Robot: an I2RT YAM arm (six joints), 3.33 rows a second.
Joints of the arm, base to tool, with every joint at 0 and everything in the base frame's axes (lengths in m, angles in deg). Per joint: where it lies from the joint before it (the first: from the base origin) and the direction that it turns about. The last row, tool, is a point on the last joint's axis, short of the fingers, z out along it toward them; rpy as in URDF.
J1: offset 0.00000 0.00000 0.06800 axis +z
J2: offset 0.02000 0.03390 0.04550 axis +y
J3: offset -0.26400 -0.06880 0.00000 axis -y
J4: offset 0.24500 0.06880 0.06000 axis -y
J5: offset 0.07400 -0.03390 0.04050 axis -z
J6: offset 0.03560 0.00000 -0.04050 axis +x
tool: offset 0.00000 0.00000 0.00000 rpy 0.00 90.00 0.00
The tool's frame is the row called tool.
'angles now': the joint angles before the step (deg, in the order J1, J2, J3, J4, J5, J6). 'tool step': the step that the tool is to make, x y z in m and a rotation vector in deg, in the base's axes. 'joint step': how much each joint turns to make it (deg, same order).
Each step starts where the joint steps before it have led.
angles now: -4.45 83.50 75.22 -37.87 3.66 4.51
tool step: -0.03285 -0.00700 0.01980 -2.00 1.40 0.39
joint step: -1.92 -5.90 -0.02 -6.88 -0.04 -3.14
